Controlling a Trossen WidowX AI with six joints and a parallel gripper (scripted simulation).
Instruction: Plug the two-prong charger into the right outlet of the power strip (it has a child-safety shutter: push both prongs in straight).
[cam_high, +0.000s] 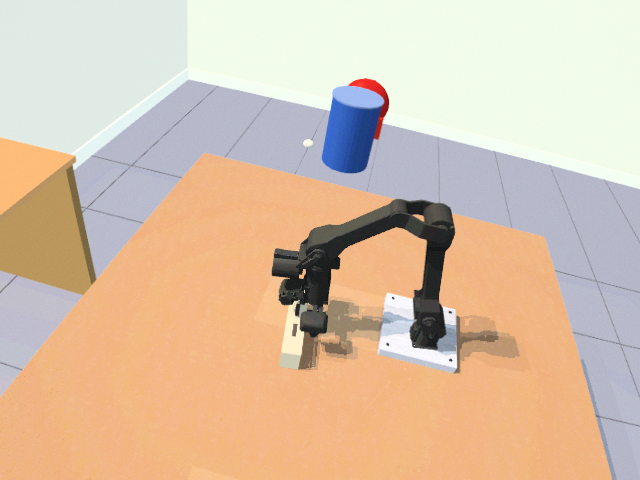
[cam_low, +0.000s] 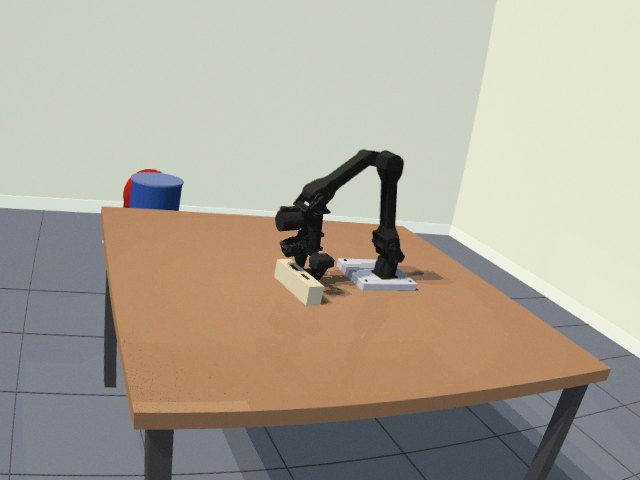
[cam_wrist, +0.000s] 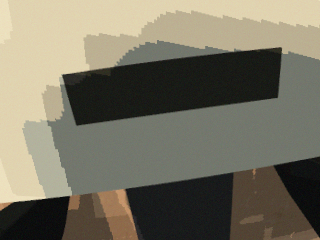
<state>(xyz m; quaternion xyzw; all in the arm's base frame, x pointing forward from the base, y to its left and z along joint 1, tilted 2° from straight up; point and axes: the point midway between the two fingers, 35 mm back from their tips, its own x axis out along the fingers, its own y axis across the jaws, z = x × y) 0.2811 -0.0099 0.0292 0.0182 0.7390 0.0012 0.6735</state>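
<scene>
Right now my gripper tip is 2 cm short of the black two-prong charger and 1 cm below it.
</scene>
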